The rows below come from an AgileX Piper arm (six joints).
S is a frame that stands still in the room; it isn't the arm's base.
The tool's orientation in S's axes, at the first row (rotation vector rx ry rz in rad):
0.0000, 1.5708, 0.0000
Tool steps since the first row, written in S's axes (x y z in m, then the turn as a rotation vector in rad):
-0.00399, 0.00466, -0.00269, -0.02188, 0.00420, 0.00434
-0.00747, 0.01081, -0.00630, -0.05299, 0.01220, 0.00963
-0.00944, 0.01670, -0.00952, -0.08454, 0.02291, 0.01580
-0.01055, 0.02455, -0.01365, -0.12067, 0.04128, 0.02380
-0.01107, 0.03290, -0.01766, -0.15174, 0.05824, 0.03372
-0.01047, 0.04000, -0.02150, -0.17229, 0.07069, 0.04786
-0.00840, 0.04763, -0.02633, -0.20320, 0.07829, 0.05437
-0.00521, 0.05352, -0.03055, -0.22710, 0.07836, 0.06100
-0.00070, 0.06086, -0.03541, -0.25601, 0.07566, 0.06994
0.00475, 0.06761, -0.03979, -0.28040, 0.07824, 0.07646
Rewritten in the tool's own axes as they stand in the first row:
0.00269, 0.00466, -0.00399, -0.00434, 0.00420, -0.02188
0.00630, 0.01081, -0.00747, -0.00963, 0.01220, -0.05299
0.00952, 0.01670, -0.00944, -0.01580, 0.02291, -0.08454
0.01365, 0.02455, -0.01055, -0.02380, 0.04128, -0.12067
0.01766, 0.03290, -0.01107, -0.03372, 0.05824, -0.15174
0.02150, 0.04000, -0.01047, -0.04786, 0.07069, -0.17229
0.02633, 0.04763, -0.00840, -0.05437, 0.07829, -0.20320
0.03055, 0.05352, -0.00521, -0.06100, 0.07836, -0.22710
0.03541, 0.06086, -0.00070, -0.06994, 0.07566, -0.25601
0.03979, 0.06761, 0.00475, -0.07646, 0.07824, -0.28040

